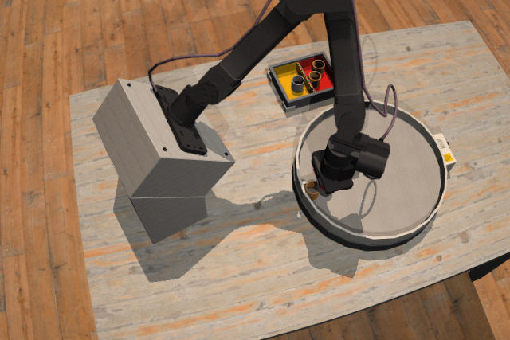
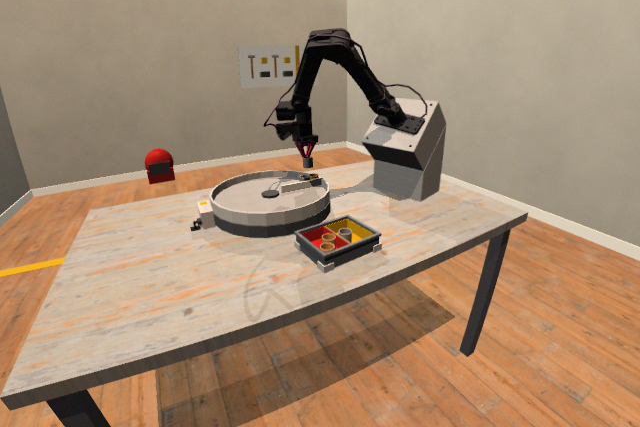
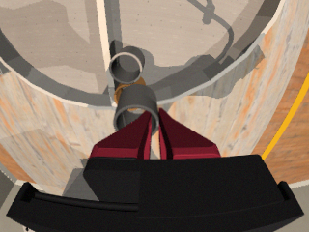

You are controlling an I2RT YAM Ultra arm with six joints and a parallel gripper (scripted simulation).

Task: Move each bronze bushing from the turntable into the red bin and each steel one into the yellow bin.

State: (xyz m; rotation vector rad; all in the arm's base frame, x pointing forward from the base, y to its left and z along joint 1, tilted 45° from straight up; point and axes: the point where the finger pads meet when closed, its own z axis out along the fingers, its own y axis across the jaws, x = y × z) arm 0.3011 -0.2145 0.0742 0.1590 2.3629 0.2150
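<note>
Right now my hand is 9 cm short of the yellow bin, 39 cm to the right of it and 14 cm above it. The rest, counted from my hand: red bin 18 cm ahead, 40 cm to the left, 14 cm below; then turntable 18 cm ahead, 4 cm to the left, 10 cm below; then two-part bin tray 14 cm ahead, 39 cm to the left, 13 cm below.
</note>
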